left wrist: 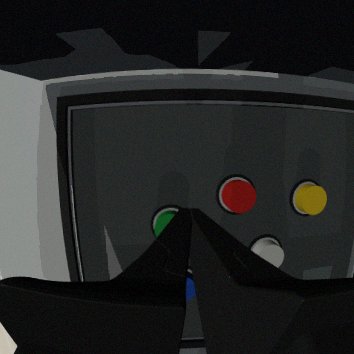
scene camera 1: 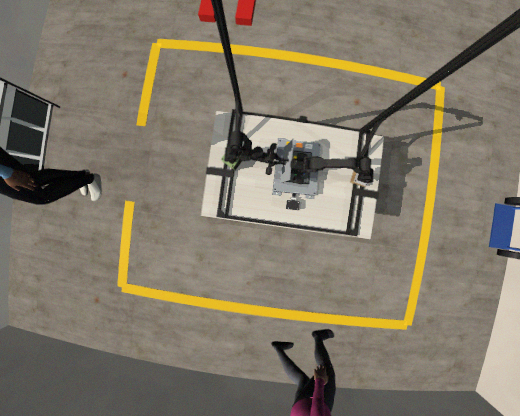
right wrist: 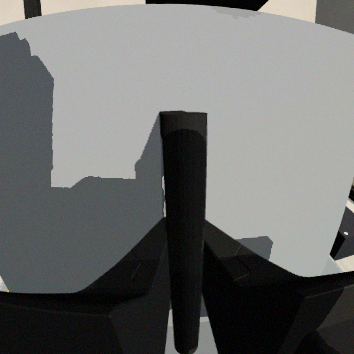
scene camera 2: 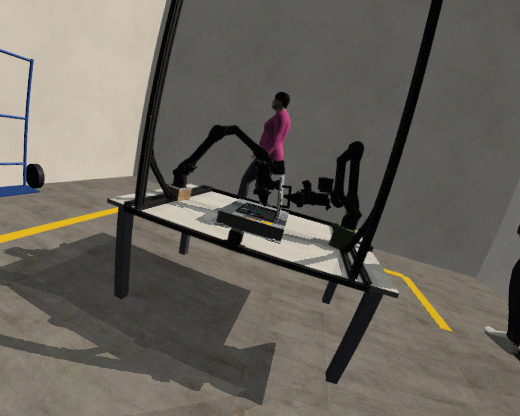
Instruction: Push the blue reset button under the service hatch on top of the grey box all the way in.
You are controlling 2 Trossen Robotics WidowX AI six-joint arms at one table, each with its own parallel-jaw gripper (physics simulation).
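Note:
The grey box (scene camera 1: 296,189) (scene camera 2: 250,225) stands mid-table. Its hatch (scene camera 1: 288,172) (scene camera 2: 280,197) (right wrist: 265,100) is raised upright. My right gripper (scene camera 2: 290,196) (right wrist: 180,224) is shut on the hatch's black handle (right wrist: 185,175). In the left wrist view, the blue button (left wrist: 190,289) in the recessed dark panel (left wrist: 140,145) is mostly hidden behind my left fingers, so its depth cannot be judged. My left gripper (scene camera 2: 264,203) (left wrist: 187,216) is shut and empty, pointing down over the panel; its tips overlap the edge of the green button (left wrist: 164,224) in that view. Contact is not clear.
Red (left wrist: 238,196), yellow (left wrist: 311,199) and white (left wrist: 268,254) buttons share the panel. A black object (scene camera 1: 293,204) (scene camera 2: 235,237) is beside the box. A wooden block (scene camera 2: 181,193) and a green block (scene camera 2: 342,236) stand near the arm bases. Black frame posts rise at the table's sides.

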